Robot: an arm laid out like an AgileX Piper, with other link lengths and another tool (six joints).
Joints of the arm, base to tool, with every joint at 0 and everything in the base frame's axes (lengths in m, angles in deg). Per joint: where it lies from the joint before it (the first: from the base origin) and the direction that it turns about. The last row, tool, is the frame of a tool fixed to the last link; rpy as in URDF.
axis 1: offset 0 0 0.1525 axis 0 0 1
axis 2: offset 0 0 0 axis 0 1 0
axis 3: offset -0.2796 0 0.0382 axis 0 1 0
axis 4: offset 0.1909 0 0.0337 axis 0.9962 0 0.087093
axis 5: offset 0 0 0 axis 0 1 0
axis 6: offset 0.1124 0 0.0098 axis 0.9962 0 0.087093
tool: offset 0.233 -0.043 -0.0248 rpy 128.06 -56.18 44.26
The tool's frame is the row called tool.
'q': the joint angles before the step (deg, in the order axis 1, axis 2, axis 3, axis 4, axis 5, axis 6). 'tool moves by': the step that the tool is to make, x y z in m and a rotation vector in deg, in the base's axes. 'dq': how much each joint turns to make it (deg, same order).
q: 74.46 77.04 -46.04 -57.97 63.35 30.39
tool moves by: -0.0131 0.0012 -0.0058 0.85 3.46 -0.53
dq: 0.23 -0.73 -3.10 5.34 1.61 -4.07
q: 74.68 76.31 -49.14 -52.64 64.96 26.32
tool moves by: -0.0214 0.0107 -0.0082 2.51 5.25 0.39
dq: 0.40 -1.22 -4.54 7.56 1.68 -5.24
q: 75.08 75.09 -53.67 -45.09 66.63 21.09
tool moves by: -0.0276 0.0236 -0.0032 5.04 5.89 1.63
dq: 0.55 -1.89 -5.82 8.56 1.58 -5.15
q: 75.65 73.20 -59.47 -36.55 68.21 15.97
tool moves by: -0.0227 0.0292 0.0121 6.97 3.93 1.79
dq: 0.55 -2.27 -6.34 6.52 1.43 -3.13
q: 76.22 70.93 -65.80 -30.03 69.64 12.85
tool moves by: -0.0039 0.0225 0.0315 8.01 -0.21 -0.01
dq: 0.45 -2.55 -5.85 1.55 0.78 0.24
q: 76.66 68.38 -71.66 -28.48 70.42 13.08
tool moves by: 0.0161 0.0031 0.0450 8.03 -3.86 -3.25
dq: 0.27 -2.98 -4.50 -3.75 0.48 3.43
